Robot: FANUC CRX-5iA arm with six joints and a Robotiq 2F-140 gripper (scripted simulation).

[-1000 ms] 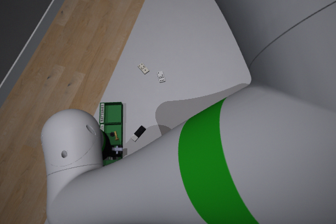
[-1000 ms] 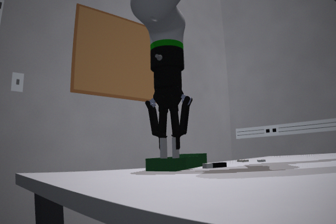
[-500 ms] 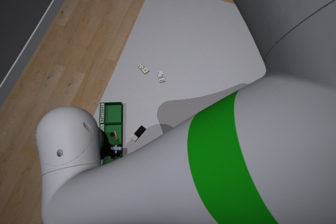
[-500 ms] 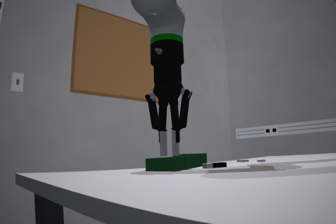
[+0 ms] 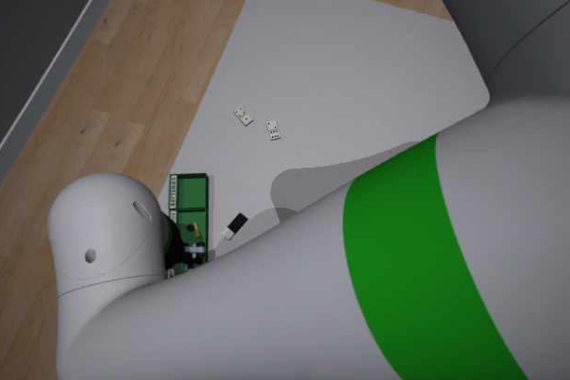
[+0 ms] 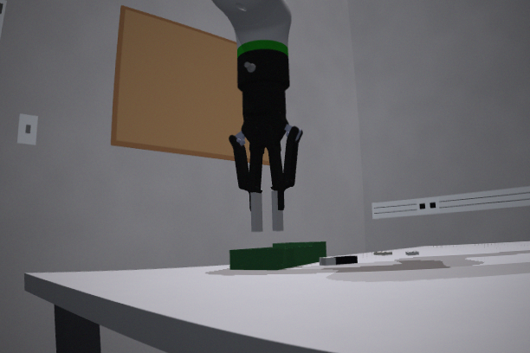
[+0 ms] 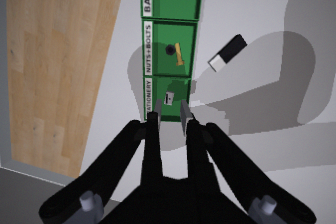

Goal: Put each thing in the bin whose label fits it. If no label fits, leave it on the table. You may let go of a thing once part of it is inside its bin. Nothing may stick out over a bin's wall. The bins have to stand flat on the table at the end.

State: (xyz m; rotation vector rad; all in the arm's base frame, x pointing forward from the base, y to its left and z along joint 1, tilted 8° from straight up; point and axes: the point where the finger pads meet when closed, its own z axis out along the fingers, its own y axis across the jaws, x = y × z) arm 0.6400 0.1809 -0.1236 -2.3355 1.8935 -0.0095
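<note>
Right now my hand is 70 mm past the black-and-white eraser, 100 mm to the left of it and 90 mm above it. The rest, counted from my hand: brass bolt: 70 mm to the right, 80 mm below; then black nut: 20 mm ahead, 80 mm to the right, 80 mm below; then grey sharpener: 80 mm below.
</note>
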